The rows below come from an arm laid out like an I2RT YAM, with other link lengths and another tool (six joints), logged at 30 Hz.
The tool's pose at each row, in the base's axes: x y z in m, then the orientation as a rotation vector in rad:
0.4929 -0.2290 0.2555 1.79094 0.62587 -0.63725
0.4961 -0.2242 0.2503 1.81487 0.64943 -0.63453
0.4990 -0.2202 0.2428 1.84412 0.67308 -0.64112
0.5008 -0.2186 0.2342 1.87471 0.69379 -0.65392
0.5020 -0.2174 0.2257 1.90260 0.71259 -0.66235
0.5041 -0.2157 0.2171 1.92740 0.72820 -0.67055
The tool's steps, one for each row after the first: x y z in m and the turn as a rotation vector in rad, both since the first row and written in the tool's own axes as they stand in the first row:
0.0064 -0.0026 -0.0035 0.01866 0.02253 -0.01324
0.0141 -0.0068 -0.0057 0.04568 0.04163 -0.03087
0.0214 -0.0118 -0.0050 0.07647 0.05612 -0.04946
0.0283 -0.0170 -0.0040 0.10340 0.07109 -0.06467
0.0359 -0.0218 -0.0035 0.12771 0.08342 -0.07775

